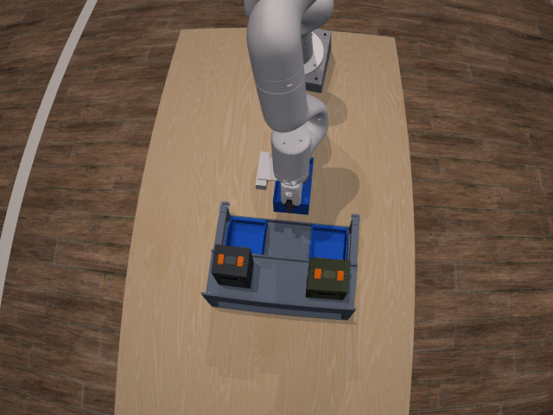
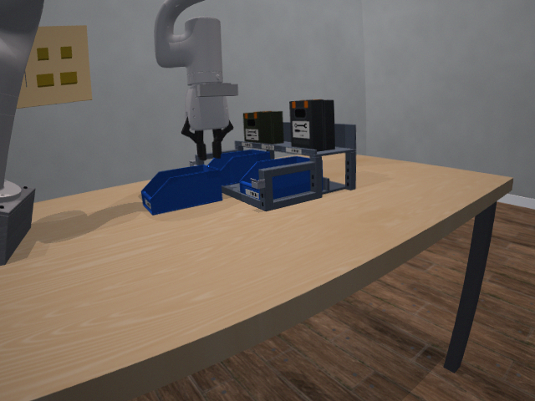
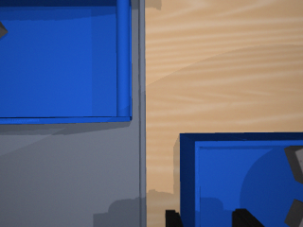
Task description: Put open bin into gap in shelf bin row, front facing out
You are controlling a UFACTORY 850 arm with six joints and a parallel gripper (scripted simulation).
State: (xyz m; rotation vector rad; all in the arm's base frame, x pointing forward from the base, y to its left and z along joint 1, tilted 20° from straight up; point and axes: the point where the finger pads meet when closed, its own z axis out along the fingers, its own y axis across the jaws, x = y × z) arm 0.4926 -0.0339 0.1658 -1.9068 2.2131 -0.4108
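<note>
Now: hand 150 mm short of the grey shelf, 30 mm to the left of it and 50 mm above it. The rest, counted from my hand: dark green tool case 240 mm ahead, 70 mm to the left, 40 mm above; black tool case 200 mm ahead, 150 mm to the right, 50 mm above.
</note>
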